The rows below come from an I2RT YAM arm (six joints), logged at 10 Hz.
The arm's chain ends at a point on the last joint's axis. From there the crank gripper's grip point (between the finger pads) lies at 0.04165 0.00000 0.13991 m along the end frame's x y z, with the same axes.
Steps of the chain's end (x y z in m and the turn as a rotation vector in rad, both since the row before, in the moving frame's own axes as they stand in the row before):
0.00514, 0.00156, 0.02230, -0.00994, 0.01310, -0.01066
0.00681, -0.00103, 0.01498, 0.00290, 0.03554, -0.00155
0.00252, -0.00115, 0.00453, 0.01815, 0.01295, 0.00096
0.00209, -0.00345, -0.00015, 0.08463, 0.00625, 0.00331
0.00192, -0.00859, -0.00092, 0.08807, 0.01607, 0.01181
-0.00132, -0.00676, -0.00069, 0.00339, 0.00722, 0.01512
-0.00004, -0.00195, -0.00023, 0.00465, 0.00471, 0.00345
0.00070, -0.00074, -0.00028, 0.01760, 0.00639, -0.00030
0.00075, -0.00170, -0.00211, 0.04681, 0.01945, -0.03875
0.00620, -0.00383, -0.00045, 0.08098, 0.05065, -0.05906
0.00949, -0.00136, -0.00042, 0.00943, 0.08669, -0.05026
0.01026, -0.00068, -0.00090, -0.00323, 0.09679, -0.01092
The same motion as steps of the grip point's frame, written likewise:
0.00697, 0.00249, 0.02174, -0.00994, 0.01310, -0.01066
0.01175, -0.00150, 0.01341, 0.00290, 0.03554, -0.00155
0.00433, -0.00364, 0.00396, 0.01815, 0.01295, 0.00096
0.00298, -0.01513, -0.00091, 0.08463, 0.00625, 0.00331
0.00423, -0.02036, -0.00213, 0.08807, 0.01607, 0.01181
-0.00031, -0.00660, -0.00099, 0.00339, 0.00722, 0.01512
0.00062, -0.00246, -0.00043, 0.00465, 0.00471, 0.00345
0.00159, -0.00321, -0.00057, 0.01760, 0.00639, -0.00030
0.00330, -0.00989, -0.00314, 0.04681, 0.01945, -0.03875
0.01281, -0.01771, -0.00329, 0.08098, 0.05065, -0.05906
0.02136, -0.00505, -0.00457, 0.00943, 0.08669, -0.05026
0.02359, -0.00076, -0.00558, -0.00323, 0.09679, -0.01092

